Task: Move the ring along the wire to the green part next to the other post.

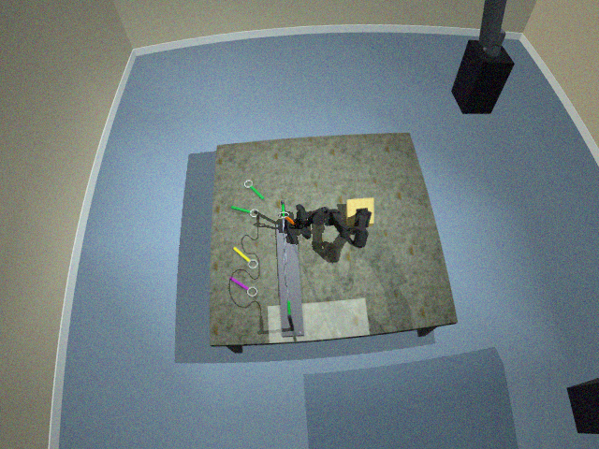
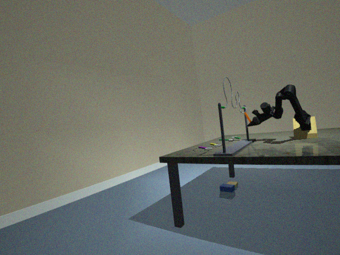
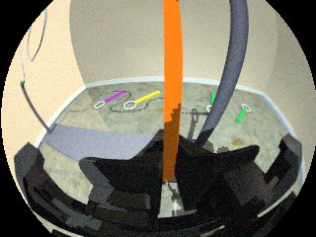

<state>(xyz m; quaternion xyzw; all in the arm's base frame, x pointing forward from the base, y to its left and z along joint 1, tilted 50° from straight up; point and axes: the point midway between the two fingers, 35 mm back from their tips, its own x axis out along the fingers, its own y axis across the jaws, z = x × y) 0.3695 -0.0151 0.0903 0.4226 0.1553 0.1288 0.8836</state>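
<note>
My gripper tip is now 9 cm below the orange-handled ring.
</note>
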